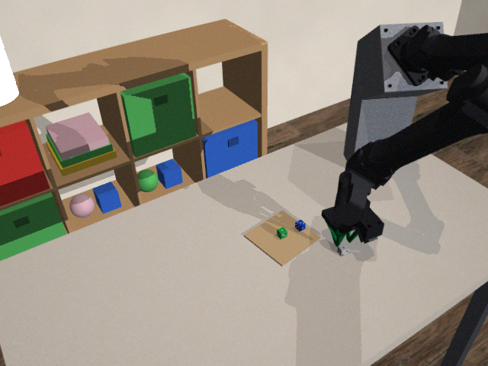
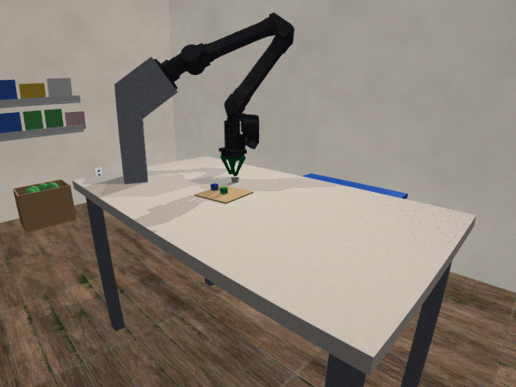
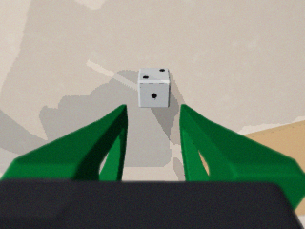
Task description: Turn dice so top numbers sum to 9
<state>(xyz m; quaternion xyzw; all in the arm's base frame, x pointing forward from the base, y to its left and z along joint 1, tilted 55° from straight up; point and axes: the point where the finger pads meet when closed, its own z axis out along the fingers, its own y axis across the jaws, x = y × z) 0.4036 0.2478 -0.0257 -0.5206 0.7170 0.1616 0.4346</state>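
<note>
My gripper is now 1 cm to the right of the white die and 3 cm above it. The rest, counted from my hand: tan mat 10 cm ahead, 11 cm to the right, 4 cm below; green die 10 cm ahead, 11 cm to the right, 2 cm below; blue die 5 cm ahead, 11 cm to the right, 2 cm below.
</note>
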